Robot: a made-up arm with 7 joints.
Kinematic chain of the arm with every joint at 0, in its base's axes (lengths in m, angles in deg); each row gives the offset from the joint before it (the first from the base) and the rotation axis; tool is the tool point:
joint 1: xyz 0 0 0.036 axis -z
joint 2: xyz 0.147 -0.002 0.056 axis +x
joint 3: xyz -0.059 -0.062 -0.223 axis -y
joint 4: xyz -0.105 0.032 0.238 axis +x
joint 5: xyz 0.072 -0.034 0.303 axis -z
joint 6: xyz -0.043 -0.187 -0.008 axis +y
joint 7: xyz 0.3 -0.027 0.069 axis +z
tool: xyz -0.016 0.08 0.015
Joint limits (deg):
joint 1: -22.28..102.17
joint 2: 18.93..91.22
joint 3: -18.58..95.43
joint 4: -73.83..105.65
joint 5: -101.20..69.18
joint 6: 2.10..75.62
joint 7: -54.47..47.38
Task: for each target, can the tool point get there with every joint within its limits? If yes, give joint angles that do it. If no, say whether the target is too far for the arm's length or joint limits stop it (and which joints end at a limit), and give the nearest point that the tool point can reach.
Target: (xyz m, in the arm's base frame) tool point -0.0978 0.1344 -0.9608
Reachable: no: joint limits stop it (at a limit: joint 3, joint 5, joint 6, joint 7) | nearest point -0.0989 0.1359 -0.5493 | short by 0.412 m
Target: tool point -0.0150 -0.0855 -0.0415
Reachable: yes | joints 35.13 78.18 50.07 82.10 -46.05 64.14 31.70
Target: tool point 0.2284 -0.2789 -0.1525
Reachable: yes | joints -10.57 82.59 18.63 63.01 -48.09 10.94 -8.34
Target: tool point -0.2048 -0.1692 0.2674
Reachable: yes | joints 57.74 57.71 31.82 -13.01 -34.46 26.86 13.52
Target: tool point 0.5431 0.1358 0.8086
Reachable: no: joint limits stop it (at a limit: joint 1, joint 2, joint 3, joint 6, joint 7) | nearest point 0.3929 0.0916 0.5526 | short by 0.300 m
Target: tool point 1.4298 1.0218 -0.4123
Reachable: no: too far | nearest point 0.4849 0.5421 -0.1293 | short by 1.097 m
